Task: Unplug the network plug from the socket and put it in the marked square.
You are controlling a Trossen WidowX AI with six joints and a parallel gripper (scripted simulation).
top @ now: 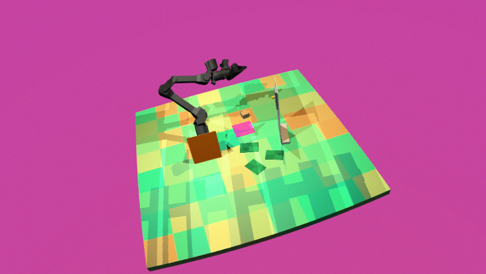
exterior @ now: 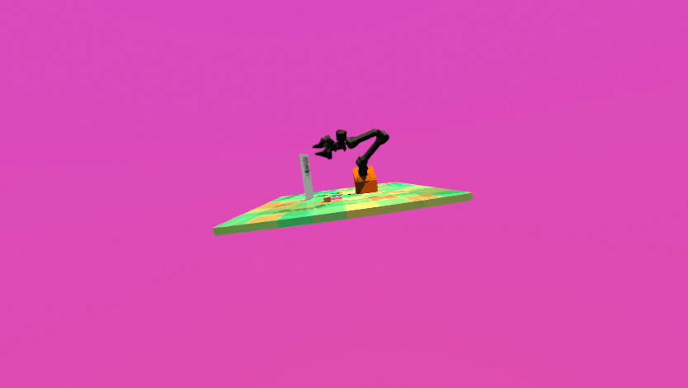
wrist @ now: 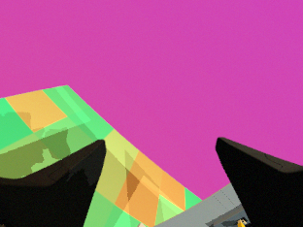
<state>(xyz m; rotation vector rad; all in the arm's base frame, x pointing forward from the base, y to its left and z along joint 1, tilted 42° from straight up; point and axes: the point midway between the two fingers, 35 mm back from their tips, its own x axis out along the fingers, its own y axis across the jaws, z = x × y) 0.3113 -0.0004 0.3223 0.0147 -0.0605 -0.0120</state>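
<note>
Right now my gripper tip is 5 cm short of the network plug, 28 cm to the left of it and 6 cm above it. Round my gripper tip: grey panel: 7 cm ahead, 29 cm to the right, 18 cm below; pink marked square: 11 cm behind, 12 cm to the right, 34 cm below.
</note>
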